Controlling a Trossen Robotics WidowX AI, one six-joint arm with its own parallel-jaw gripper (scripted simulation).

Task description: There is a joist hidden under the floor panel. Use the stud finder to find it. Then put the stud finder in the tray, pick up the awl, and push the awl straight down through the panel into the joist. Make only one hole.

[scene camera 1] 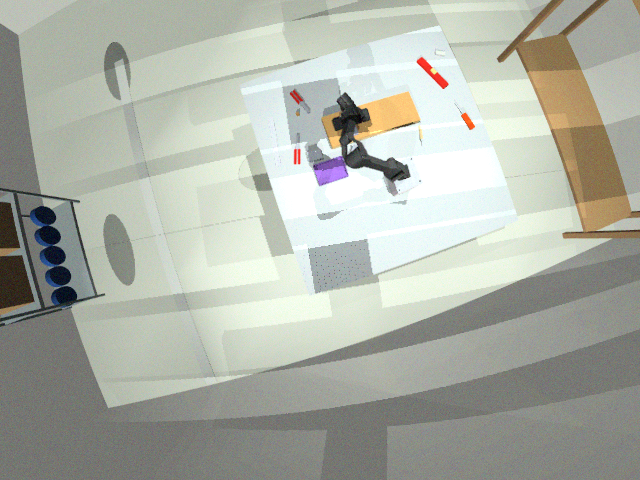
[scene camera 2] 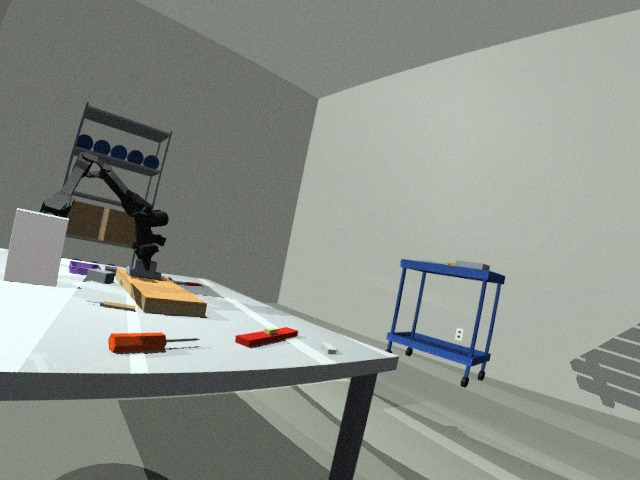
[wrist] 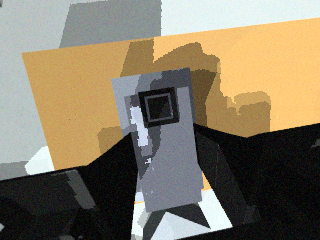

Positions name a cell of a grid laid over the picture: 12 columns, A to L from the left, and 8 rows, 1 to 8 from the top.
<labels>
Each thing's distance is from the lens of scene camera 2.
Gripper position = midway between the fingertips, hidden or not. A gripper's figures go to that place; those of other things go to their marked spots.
my gripper (scene camera 2: C5): 1.35 m
orange-handled screwdriver (scene camera 2: C6): 0.63 m
</labels>
